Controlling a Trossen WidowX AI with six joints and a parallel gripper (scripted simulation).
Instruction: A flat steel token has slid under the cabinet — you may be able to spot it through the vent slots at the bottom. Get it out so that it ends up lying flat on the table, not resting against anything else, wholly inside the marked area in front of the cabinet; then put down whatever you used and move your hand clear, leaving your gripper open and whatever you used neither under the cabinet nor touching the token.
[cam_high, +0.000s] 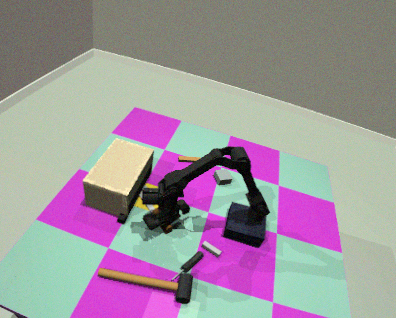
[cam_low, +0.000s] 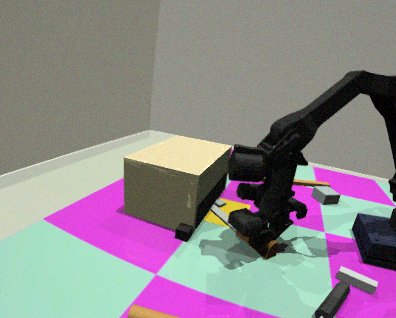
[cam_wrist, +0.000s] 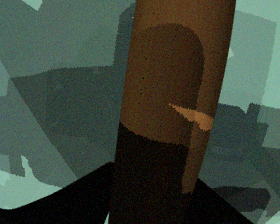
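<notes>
Now: the black-handled screwdriver 15 cm to the left of my gripper tip and 14 cm behind it. Also, from my gripper tip: grey bar: 21 cm behind, 3 cm to the left; then grey block: 39 cm to the right, 16 cm behind, 1 cm above; then grey steel token: 16 cm to the right, 16 cm ahead.
</notes>
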